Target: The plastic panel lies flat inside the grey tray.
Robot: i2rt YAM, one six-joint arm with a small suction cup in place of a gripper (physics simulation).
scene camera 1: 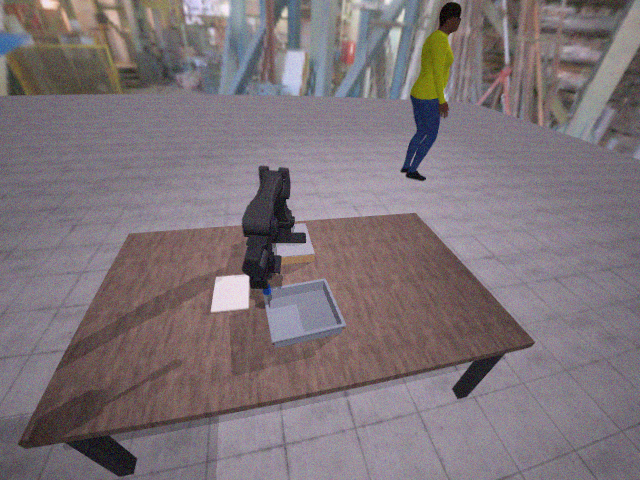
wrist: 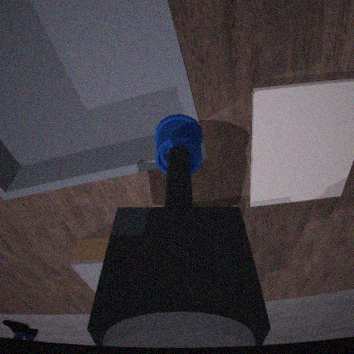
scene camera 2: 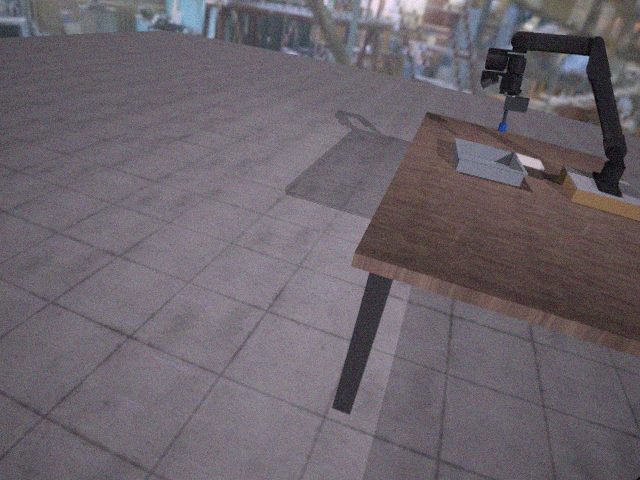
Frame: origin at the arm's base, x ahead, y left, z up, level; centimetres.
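Seen in the pictures: end effector, tool point: (scene camera 1: pixel 266 291) (wrist: pixel 178 135) (scene camera 2: pixel 501 130); arm's base, origin of the base link: (scene camera 1: pixel 284 238) (scene camera 2: pixel 605 184).
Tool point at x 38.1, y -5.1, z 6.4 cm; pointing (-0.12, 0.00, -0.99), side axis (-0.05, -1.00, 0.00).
Pixels of each thing's middle, then the offset from my tool point to it. Level surfaces: height alone.
- plastic panel, body centre: (wrist: pixel 304 150) (scene camera 1: pixel 231 292) (scene camera 2: pixel 519 159) dx -10.4, dy -14.9, dz -11.2 cm
- grey tray, body centre: (wrist: pixel 44 73) (scene camera 1: pixel 301 311) (scene camera 2: pixel 486 161) dx +1.4, dy +11.8, dz -9.1 cm
- brown table, its level: dz -11.6 cm
The plastic panel (scene camera 1: pixel 230 293) (scene camera 2: pixel 530 161) (wrist: pixel 301 142) is a thin white rectangle lying flat on the table, beside the grey tray and apart from it. The grey tray (scene camera 1: pixel 310 336) (scene camera 2: pixel 488 172) (wrist: pixel 120 60) is shallow and open-topped, with no panel in it; shadow covers part of its floor. My gripper, a blue suction cup (scene camera 1: pixel 266 290) (scene camera 2: pixel 502 127) (wrist: pixel 179 142), points down and is open, with nothing on it. It hangs well above the table, near the tray's corner on the panel's side. In the wrist view the panel is to the right of the cup.
A white-topped block with an orange side (scene camera 1: pixel 297 259) (scene camera 2: pixel 604 202) (wrist: pixel 90 250) is at the arm's base, behind the tray. The brown table (scene camera 1: pixel 413 289) (scene camera 2: pixel 465 237) has dark legs. A person in a yellow top (scene camera 1: pixel 433 64) stands on the floor beyond the table.
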